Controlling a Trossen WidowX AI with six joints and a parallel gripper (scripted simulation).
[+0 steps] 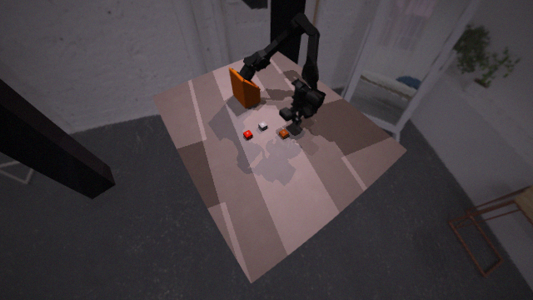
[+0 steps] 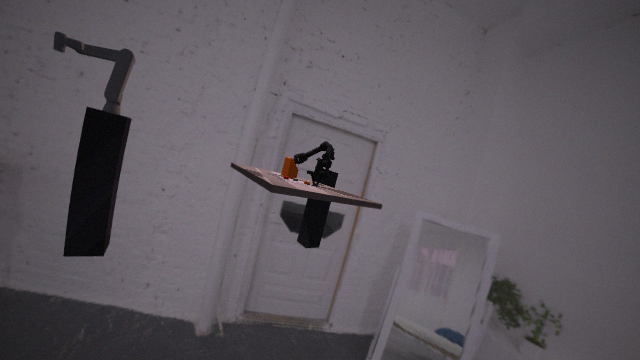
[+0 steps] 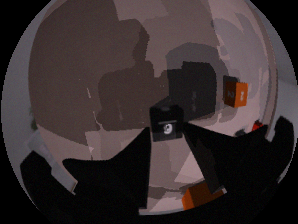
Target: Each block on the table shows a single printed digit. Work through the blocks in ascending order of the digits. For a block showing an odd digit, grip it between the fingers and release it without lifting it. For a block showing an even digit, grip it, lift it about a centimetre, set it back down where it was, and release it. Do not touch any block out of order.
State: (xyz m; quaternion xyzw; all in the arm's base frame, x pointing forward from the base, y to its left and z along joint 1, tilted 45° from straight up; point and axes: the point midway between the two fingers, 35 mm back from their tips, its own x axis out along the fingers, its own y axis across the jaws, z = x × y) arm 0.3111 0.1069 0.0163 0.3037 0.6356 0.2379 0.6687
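Now: the red block 240 mm to the right of my gripper tip and 80 mm behind it. From my gripper tip the other things lie so: orange block: 110 mm to the right, 30 mm ahead.
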